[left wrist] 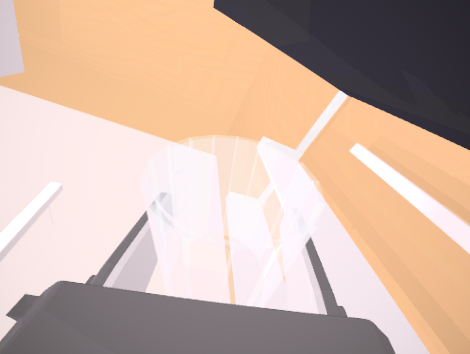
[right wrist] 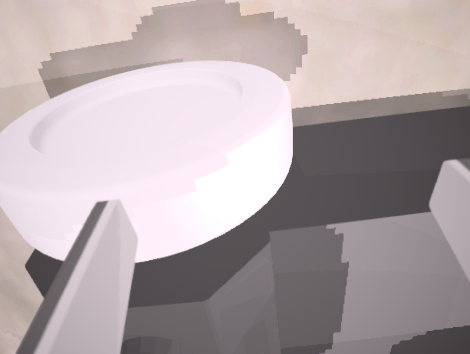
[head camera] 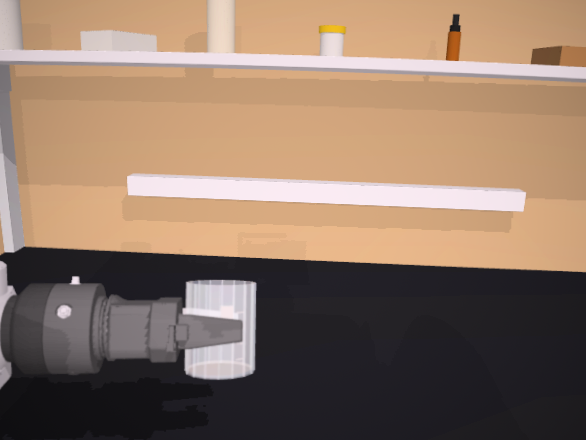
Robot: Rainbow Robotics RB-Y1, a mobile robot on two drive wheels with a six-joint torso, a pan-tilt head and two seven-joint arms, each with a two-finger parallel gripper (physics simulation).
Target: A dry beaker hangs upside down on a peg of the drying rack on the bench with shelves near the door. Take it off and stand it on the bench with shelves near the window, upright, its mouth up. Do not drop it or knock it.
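Frame: origin at the robot's base, x ahead, y left, z up, level; centimetres.
Where they show: left gripper, fingertip midpoint: (left wrist: 228, 210) (head camera: 240, 326); right gripper, fingertip midpoint: (right wrist: 281, 201).
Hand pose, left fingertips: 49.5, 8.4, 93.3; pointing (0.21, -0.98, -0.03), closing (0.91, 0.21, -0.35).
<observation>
Each offset is from my left fingertips to the centre of the thing, as dx, dy, dz. "spot": to the spot under its first point. Level surfaces: height alone.
The clear beaker @[-0.4, +1.9, +0.1] (head camera: 220, 295) (left wrist: 195, 175) is between the fingers of my left gripper (head camera: 241, 330) (left wrist: 228, 210), which is shut on its wall from the side. The beaker looks upright, mouth up, in front of the black bench top @[dz -17.1] (head camera: 400, 350) (left wrist: 400, 45) in the head view. The arm's shadow lies on the bench top below the gripper; the gap under the beaker is hard to judge. My right gripper (right wrist: 281, 201) is open, with nothing between its fingers. The drying rack does not show.
A white rail (head camera: 325, 194) runs along the wall behind the bench. Above it a white shelf (head camera: 280, 61) bears a pale cylinder @[spot: +49.0, +11.7, +33.9] (head camera: 221, 25), a yellow-lidded jar @[spot: +51.7, -8.3, +31.6] (head camera: 332, 42), an orange bottle @[spot: +55.0, -31.1, +32.1] (head camera: 453, 45) and boxes. A white round part (right wrist: 140, 120) is near my right gripper.
</observation>
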